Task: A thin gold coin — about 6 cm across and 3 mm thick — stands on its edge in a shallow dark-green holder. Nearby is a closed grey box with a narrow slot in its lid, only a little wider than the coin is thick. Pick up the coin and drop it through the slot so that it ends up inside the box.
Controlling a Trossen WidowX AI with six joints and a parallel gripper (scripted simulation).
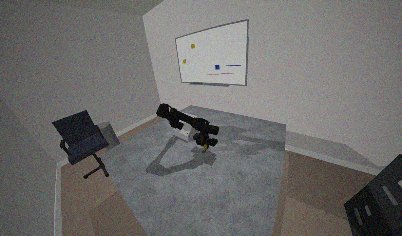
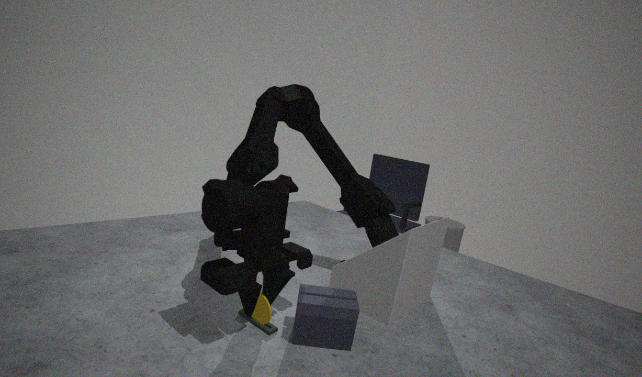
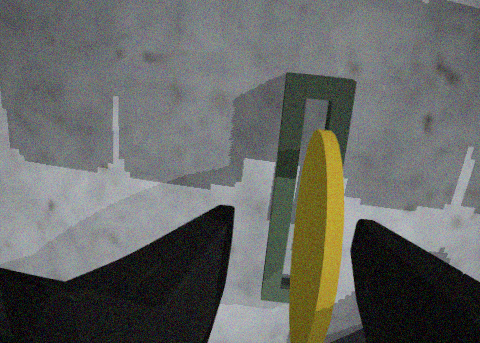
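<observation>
Right now the gold coin is 10 mm above my gripper tip.
</observation>
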